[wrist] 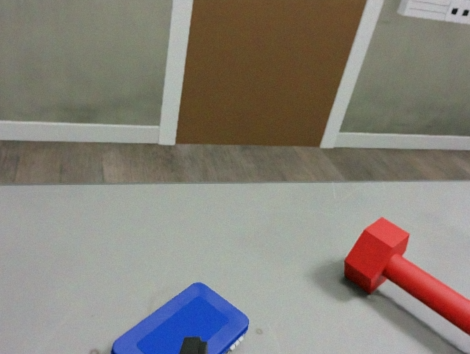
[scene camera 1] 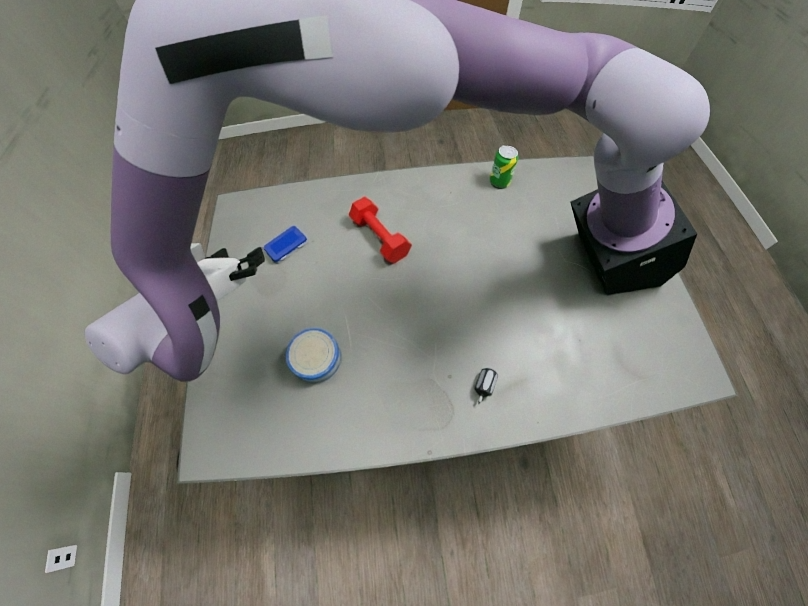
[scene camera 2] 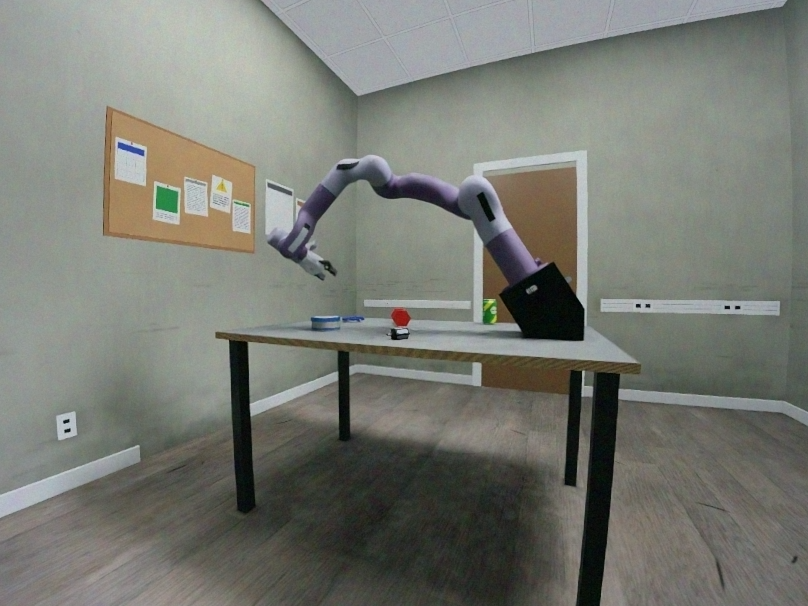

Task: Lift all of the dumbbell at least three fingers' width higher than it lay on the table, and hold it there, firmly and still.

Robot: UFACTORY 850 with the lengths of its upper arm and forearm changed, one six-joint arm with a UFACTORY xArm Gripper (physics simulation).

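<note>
The red dumbbell has hexagonal ends and lies on its side on the table. In the wrist view it is at the lower right, and its far end is cut off by the frame edge. My gripper looks open and empty. It is high above the table's left part, to the left of the dumbbell and well apart from it. In the wrist view one black fingertip shows at the bottom edge, over the blue object; the other finger does not show there.
A flat blue object lies left of the dumbbell. A round blue-rimmed tin stands at the front left. A small dark motor-like object lies at the front. A green can stands at the back.
</note>
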